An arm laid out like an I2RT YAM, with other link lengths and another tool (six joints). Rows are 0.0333 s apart.
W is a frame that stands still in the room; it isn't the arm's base.
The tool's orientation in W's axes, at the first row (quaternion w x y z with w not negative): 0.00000, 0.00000, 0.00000, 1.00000
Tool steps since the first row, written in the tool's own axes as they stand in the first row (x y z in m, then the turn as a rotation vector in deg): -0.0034, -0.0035, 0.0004, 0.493, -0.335, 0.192; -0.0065, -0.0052, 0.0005, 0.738, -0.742, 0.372; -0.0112, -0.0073, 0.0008, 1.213, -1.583, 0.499; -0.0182, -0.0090, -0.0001, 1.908, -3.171, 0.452; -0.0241, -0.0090, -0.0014, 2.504, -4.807, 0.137; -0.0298, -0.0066, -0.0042, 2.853, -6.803, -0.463; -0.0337, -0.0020, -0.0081, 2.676, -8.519, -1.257; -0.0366, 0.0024, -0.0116, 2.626, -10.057, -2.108
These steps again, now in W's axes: 0.0034, 0.0035, 0.0004, -0.493, 0.335, 0.192; 0.0065, 0.0052, 0.0005, -0.738, 0.742, 0.372; 0.0112, 0.0073, 0.0008, -1.213, 1.583, 0.499; 0.0182, 0.0090, -0.0001, -1.908, 3.171, 0.452; 0.0241, 0.0090, -0.0014, -2.504, 4.807, 0.137; 0.0298, 0.0066, -0.0042, -2.853, 6.803, -0.463; 0.0337, 0.0020, -0.0081, -2.676, 8.519, -1.257; 0.0366, -0.0024, -0.0116, -2.626, 10.057, -2.108
